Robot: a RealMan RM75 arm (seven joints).
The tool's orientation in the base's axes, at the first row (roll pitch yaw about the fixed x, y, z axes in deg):
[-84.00 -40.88 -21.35]
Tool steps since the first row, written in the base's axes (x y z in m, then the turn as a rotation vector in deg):
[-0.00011 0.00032 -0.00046 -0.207 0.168 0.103]
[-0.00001 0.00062 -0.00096 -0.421 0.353 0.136]
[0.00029 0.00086 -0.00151 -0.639 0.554 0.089]
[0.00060 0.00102 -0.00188 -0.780 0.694 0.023]
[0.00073 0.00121 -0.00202 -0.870 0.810 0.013]
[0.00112 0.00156 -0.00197 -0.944 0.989 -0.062]
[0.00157 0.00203 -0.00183 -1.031 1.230 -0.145]
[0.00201 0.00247 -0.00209 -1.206 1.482 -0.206]
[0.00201 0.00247 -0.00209 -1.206 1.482 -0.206]
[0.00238 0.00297 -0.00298 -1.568 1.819 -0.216]
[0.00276 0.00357 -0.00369 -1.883 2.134 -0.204]
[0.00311 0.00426 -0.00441 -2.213 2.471 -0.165]
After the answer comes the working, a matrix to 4 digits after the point.
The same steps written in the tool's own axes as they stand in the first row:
[-0.00047 0.00023 0.00024 -0.125 -0.234 0.106]
[-0.00081 0.00063 0.00051 -0.305 -0.423 0.221]
[-0.00102 0.00120 0.00079 -0.544 -0.556 0.343]
[-0.00109 0.00166 0.00100 -0.725 -0.617 0.429]
[-0.00114 0.00182 0.00121 -0.827 -0.683 0.512]
[-0.00093 0.00199 0.00166 -0.978 -0.700 0.654]
[-0.00065 0.00210 0.00225 -1.159 -0.727 0.851]
[-0.00063 0.00252 0.00278 -1.392 -0.829 1.034]
[-0.00063 0.00252 0.00278 -1.392 -0.829 1.034]
[-0.00109 0.00336 0.00330 -1.746 -1.102 1.245]
[-0.00145 0.00405 0.00393 -2.047 -1.358 1.452]
[-0.00187 0.00473 0.00463 -2.347 -1.647 1.677]

The tool's axes in the first row as the columns of a matrix, in the base's axes (rounded; the answer above uses it unrounded):
[0.7042 0.6443 0.2984]
[-0.2753 -0.1396 0.9512]
[0.6545 -0.7519 0.0790]

